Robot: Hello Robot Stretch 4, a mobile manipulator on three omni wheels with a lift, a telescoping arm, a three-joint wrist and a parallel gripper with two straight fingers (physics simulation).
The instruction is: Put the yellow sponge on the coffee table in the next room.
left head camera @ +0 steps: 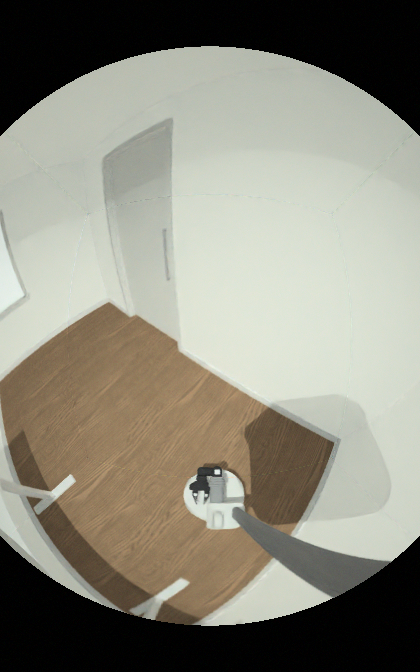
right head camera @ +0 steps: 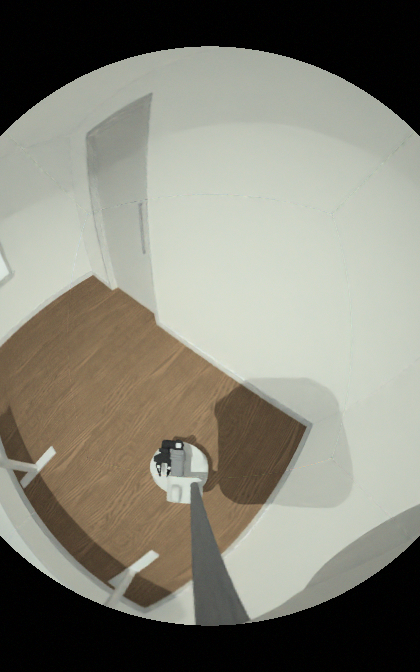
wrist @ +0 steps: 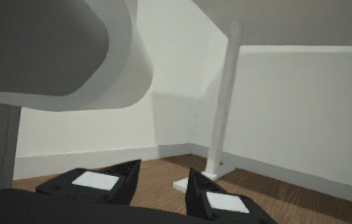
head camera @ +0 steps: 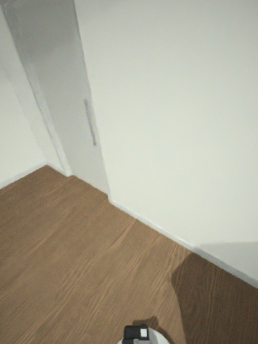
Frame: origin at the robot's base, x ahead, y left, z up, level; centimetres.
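Seen in the pictures: gripper, fingertip midpoint: (wrist: 163, 178).
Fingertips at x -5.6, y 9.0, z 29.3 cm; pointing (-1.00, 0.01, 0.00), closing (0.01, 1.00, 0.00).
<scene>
A point is followed by its place in that frame.
The yellow sponge and the coffee table do not show in these views. My gripper (left head camera: 201, 499) (right head camera: 163, 471) (wrist: 163, 178) {x -5.6, y 9.0, z 29.4 cm} is open, with a gap between its two black fingers and no object between them. It is folded in over my white round base. In the head camera view, part of the black wrist shows at the bottom edge and the fingertips are out of sight. A grey door (head camera: 65, 100) {x 183.9, y 77.5, z 124.2 cm} (left head camera: 142, 250) (right head camera: 124, 225) with a vertical bar handle stands in the wall at the upper left of the head views; it looks shut.
White table legs (left head camera: 160, 596) (right head camera: 133, 568) (wrist: 224, 100) {x -108.4, y 37.5, z 43.3 cm} stand on the wood floor at the lower left of the side head views. The table's underside (wrist: 295, 22) shows in the wrist view. White walls meet in a corner right of my base. A window (left head camera: 9, 280) is at the far left.
</scene>
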